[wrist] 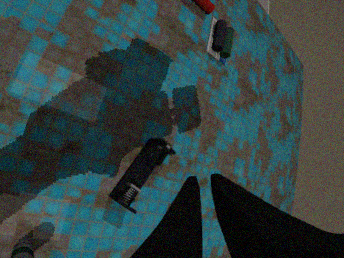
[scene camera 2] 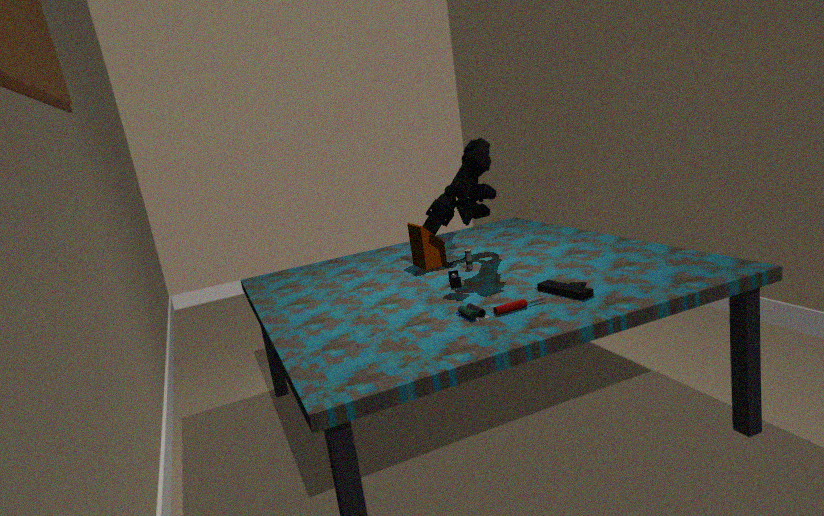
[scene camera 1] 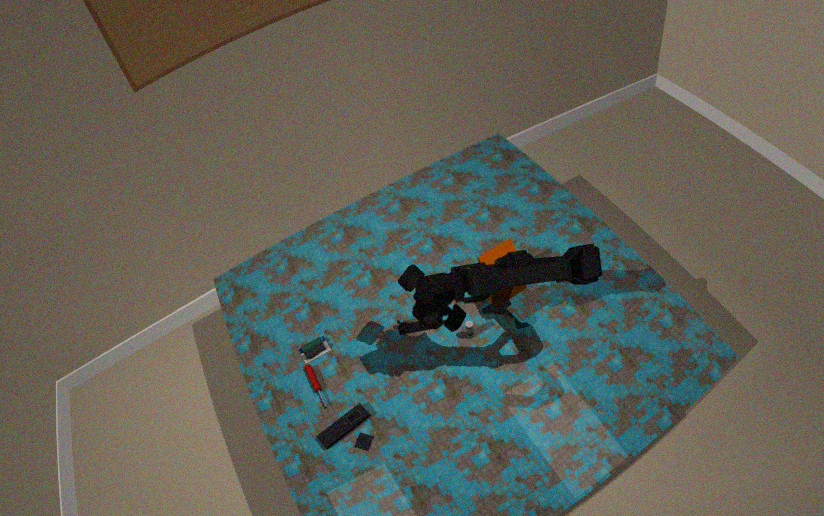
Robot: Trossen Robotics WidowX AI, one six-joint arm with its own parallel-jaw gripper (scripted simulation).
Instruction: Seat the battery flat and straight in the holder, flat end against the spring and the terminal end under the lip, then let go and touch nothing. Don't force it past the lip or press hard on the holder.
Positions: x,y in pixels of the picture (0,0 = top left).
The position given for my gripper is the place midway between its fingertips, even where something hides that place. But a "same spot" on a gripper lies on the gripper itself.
Labels:
My gripper shows in the wrist view (203,183), in scene camera 2 and in scene camera 1. One and the same spot on my gripper: (scene camera 2: 466,206) is (scene camera 1: 416,302).

